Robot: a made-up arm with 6 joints.
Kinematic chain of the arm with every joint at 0, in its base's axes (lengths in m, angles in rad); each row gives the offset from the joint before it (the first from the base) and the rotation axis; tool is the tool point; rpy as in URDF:
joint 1: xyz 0 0 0.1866 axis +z
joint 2: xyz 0 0 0 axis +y
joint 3: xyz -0.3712 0 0.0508 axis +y
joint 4: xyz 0.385 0 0.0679 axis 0.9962 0 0.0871
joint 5: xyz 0 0 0 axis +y
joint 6: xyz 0.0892 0 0.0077 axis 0.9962 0 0.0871
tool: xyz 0 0 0 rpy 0 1.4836 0
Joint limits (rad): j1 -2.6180..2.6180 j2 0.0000..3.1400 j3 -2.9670..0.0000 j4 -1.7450..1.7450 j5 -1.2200..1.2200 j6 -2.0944..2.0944
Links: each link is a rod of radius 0.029 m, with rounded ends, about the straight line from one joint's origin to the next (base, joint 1, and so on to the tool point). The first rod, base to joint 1, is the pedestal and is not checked.
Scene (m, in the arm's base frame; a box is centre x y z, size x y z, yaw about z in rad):
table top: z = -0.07
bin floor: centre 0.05 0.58 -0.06 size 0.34 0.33 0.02 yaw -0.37
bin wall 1: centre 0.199 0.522 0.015 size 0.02 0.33 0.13 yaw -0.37
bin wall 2: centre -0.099 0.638 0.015 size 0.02 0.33 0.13 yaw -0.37
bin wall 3: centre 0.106 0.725 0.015 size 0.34 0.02 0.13 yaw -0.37
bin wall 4: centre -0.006 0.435 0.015 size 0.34 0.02 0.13 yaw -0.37
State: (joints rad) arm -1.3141 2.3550 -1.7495 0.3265 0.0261 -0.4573
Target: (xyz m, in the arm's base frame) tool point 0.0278 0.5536 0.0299
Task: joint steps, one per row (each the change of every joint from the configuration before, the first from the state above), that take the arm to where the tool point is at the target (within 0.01 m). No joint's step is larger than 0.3 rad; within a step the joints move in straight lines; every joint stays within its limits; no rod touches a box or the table.
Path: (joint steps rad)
1: 0.2704 -0.0680 0.0628 0.0049 0.0316 -0.0001
2: 0.2703 -0.0681 0.0629 0.0049 0.0315 -0.0002
3: 0.2704 -0.0680 0.0628 0.0049 0.0316 -0.0001
4: 0.2704 -0.0681 0.0629 0.0049 0.0316 -0.0002
5: 0.2704 -0.0680 0.0628 0.0049 0.0316 -0.0001
6: 0.2703 -0.0681 0.0628 0.0049 0.0315 -0.0002
7: 0.2704 -0.0680 0.0629 0.0049 0.0316 -0.0001
8: 0.2704 -0.0681 0.0628 0.0049 0.0316 -0.0001
9: 0.2163 0.1700 0.0032 0.0268 0.0183 0.0003
10: 0.2162 0.1700 0.0032 0.0268 0.0182 0.0004
11: 0.2163 0.1699 0.0032 0.0268 0.0183 0.0004

